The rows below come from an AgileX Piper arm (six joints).
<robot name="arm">
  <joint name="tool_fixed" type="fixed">
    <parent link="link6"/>
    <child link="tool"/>
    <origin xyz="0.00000 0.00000 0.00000"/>
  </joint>
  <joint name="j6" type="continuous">
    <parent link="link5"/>
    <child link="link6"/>
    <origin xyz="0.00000 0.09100 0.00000" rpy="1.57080 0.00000 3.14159"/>
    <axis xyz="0 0 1"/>
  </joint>
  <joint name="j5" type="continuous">
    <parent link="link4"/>
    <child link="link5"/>
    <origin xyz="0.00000 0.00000 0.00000" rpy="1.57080 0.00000 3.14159"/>
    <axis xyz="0 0 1"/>
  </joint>
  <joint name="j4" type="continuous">
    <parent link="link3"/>
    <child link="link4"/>
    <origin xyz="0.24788 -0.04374 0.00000" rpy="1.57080 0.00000 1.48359"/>
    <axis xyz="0 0 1"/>
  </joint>
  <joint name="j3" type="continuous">
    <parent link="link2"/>
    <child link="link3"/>
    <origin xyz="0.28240 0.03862 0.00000" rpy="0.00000 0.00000 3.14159"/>
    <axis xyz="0 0 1"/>
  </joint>
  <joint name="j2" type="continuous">
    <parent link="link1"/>
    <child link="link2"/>
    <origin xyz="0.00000 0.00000 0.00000" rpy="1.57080 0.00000 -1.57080"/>
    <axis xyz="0 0 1"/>
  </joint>
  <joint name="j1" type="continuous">
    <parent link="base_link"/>
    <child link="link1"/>
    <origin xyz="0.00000 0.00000 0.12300" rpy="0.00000 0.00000 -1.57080"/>
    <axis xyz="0 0 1"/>
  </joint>
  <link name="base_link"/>
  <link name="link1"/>
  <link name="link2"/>
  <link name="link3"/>
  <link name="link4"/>
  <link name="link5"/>
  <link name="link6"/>
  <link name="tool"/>
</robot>
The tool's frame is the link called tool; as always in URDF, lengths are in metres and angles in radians. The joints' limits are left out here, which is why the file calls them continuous.
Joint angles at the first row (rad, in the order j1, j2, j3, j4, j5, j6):
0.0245 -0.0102 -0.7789 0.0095 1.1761 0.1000
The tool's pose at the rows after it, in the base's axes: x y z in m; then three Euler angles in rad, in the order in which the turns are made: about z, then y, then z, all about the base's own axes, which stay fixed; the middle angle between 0 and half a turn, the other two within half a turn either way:
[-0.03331, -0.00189, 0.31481, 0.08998, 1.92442, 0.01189]
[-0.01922, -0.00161, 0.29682, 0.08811, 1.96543, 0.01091]
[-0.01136, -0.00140, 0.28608, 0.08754, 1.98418, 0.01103]
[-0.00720, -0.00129, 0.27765, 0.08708, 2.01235, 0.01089]
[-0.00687, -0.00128, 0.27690, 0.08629, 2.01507, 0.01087]
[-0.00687, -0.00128, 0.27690, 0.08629, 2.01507, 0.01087]
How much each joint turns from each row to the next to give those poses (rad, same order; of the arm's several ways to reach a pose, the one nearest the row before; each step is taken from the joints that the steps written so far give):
0.0000 -0.0106 0.1154 -0.0226 -0.0510 0.0000
0.0000 0.0000 0.0843 -0.0011 -0.0432 0.0000
0.0000 0.0000 0.0498 0.0000 -0.0310 0.0000
-0.0001 0.0000 0.0319 0.0001 -0.0037 -0.0001
0.0000 0.0000 0.0027 0.0000 0.0000 -0.0007
0.0000 0.0000 0.0000 0.0000 0.0000 0.0000

